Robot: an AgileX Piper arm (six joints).
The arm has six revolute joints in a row. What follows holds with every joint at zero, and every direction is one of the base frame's. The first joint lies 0.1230 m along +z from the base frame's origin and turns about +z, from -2.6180 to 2.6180 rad. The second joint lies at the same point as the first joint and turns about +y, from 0.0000 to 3.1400 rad. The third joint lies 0.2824 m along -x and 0.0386 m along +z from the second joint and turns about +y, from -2.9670 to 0.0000 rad. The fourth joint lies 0.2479 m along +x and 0.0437 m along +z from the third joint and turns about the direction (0.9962, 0, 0.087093), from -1.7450 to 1.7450 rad. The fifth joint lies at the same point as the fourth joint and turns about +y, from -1.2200 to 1.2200 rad. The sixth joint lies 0.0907 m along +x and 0.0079 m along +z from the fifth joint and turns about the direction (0.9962, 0, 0.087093), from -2.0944 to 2.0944 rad. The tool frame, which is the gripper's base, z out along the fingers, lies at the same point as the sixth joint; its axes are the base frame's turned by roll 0.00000, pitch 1.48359 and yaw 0.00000 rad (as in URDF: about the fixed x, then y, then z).
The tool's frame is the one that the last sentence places.
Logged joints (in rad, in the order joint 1, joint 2, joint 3, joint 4, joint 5, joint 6), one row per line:
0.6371, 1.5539, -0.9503, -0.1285, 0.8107, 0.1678
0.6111, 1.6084, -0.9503, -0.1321, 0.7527, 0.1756
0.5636, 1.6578, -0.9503, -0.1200, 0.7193, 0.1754
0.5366, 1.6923, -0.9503, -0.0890, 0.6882, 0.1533
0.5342, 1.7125, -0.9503, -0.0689, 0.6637, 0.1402
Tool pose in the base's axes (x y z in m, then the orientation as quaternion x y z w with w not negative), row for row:
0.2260, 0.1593, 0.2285, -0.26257, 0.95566, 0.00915, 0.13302
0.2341, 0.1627, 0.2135, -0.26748, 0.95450, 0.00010, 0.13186
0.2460, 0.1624, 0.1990, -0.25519, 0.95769, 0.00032, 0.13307
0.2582, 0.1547, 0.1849, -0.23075, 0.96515, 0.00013, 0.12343
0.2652, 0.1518, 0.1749, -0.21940, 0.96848, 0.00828, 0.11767
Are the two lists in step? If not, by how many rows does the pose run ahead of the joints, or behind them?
The pose runs 1 row behind the joints: the pose in row i belongs to the joints in row i - 1.
